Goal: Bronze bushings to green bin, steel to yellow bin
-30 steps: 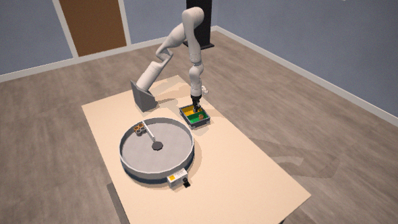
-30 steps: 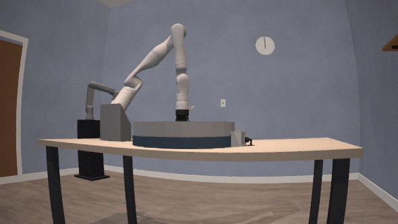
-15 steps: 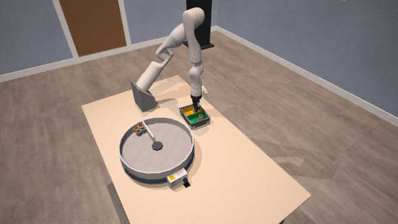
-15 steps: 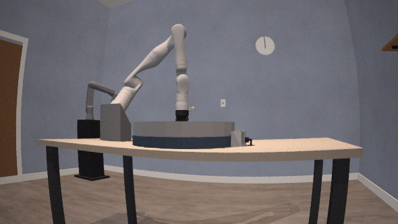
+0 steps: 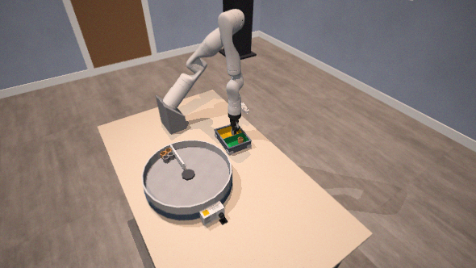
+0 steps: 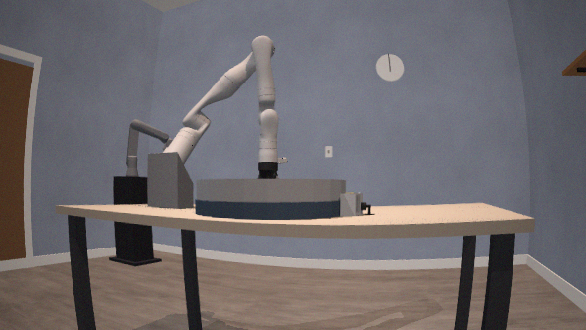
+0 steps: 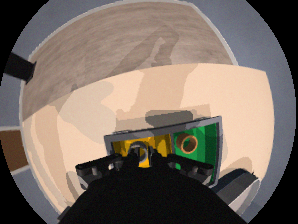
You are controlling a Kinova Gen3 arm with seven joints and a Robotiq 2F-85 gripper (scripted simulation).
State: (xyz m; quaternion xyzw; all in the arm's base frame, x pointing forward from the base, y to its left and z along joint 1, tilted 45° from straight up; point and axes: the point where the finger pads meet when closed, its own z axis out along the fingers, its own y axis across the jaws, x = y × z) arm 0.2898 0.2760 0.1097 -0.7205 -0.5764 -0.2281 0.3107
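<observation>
The bin lies 40 mm ahead of my hand, 40 mm to the right of it and 10 mm below it. Round my hand: grey turntable: 190 mm ahead, 380 mm to the right, 20 mm above.
</observation>
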